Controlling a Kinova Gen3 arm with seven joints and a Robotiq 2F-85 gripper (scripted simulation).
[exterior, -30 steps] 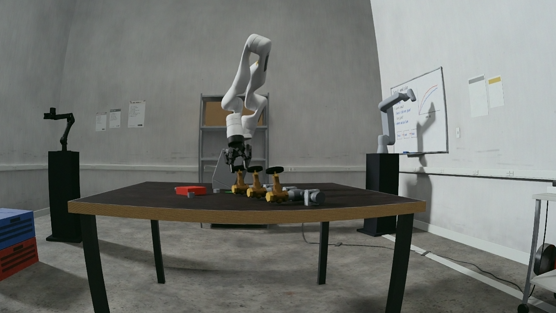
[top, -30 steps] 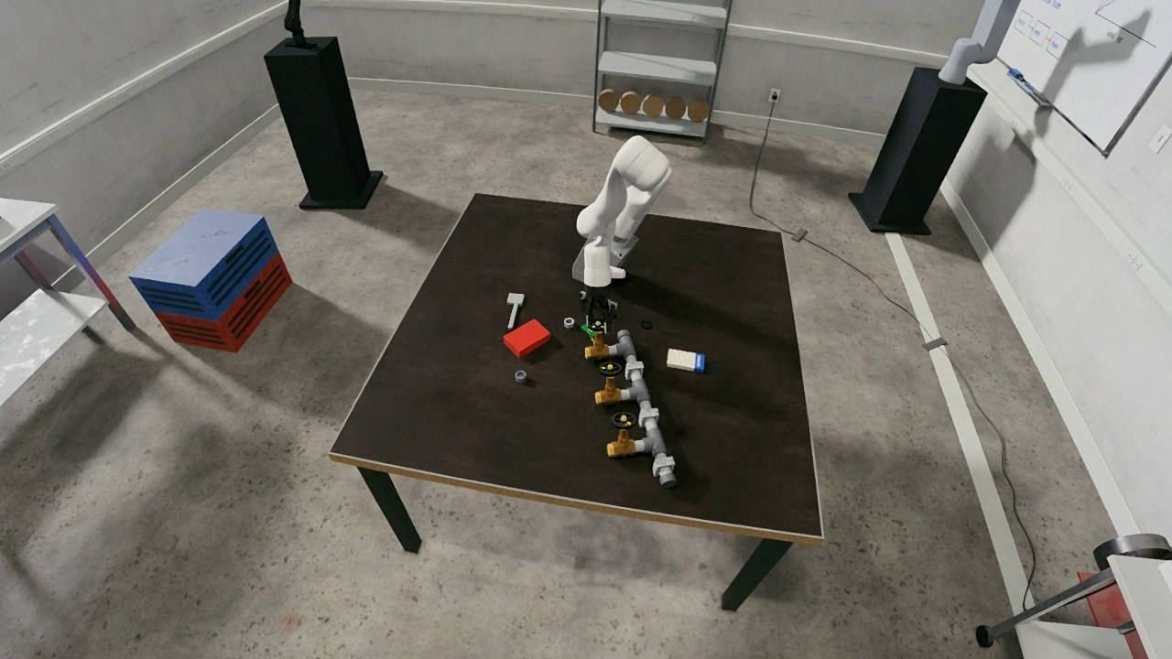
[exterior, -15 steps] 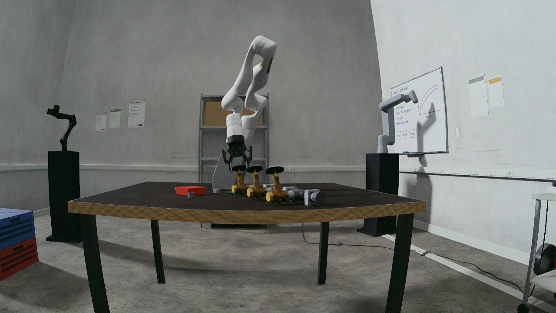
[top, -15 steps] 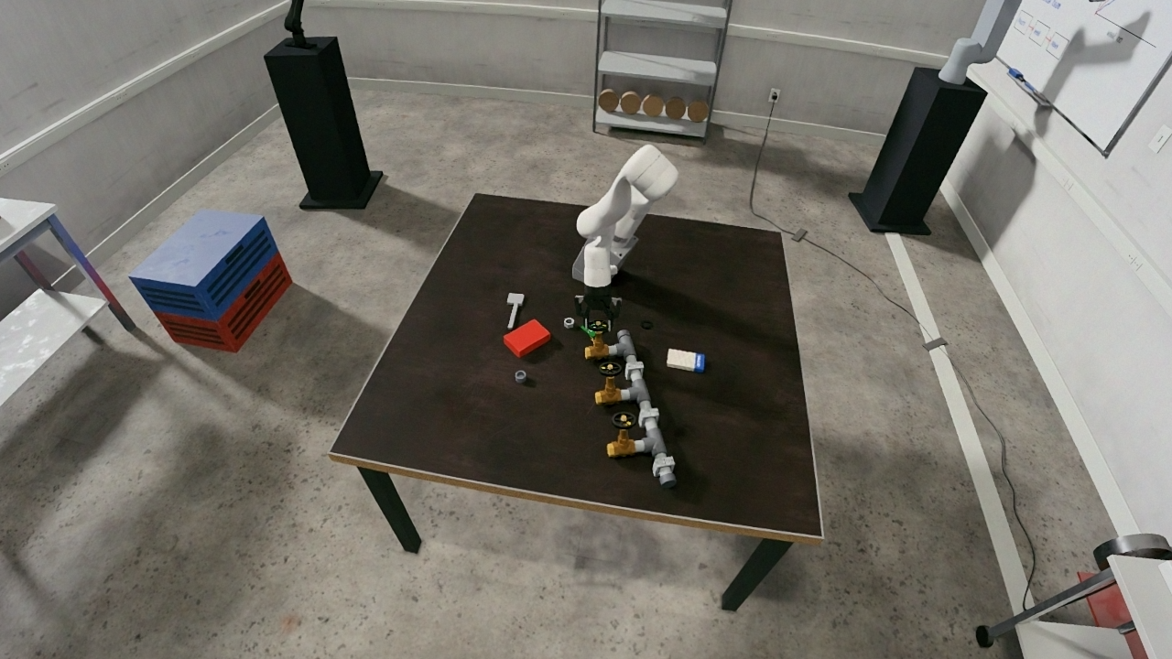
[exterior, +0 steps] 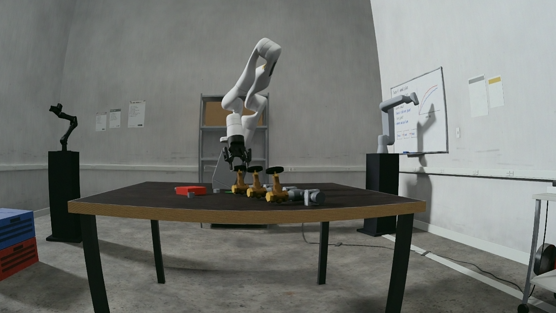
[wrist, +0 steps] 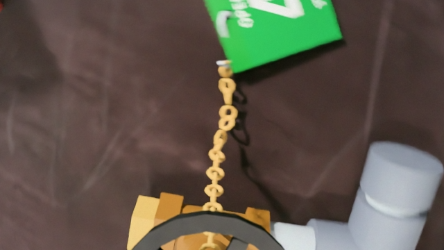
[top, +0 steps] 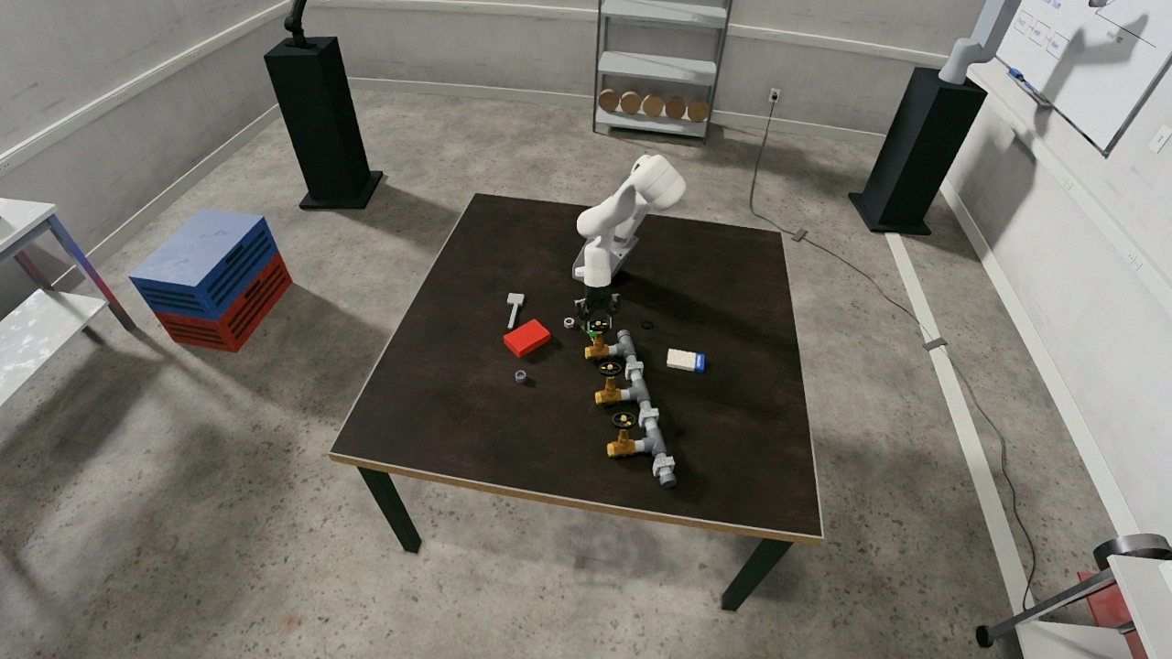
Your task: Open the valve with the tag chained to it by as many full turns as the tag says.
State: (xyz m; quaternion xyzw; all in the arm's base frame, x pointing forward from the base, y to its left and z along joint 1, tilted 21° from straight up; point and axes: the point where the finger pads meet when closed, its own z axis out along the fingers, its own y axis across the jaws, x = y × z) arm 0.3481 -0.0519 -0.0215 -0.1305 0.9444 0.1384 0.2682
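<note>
Right now the green tag is 9 cm behind my hand, 2 cm to the right of it and 11 cm below it. The rest, counted from my hand: white-and-blue box: 4 cm ahead, 27 cm to the left, 11 cm below; red block: 3 cm behind, 22 cm to the right, 10 cm below; small grey ring: 12 cm ahead, 22 cm to the right, 11 cm below.
</note>
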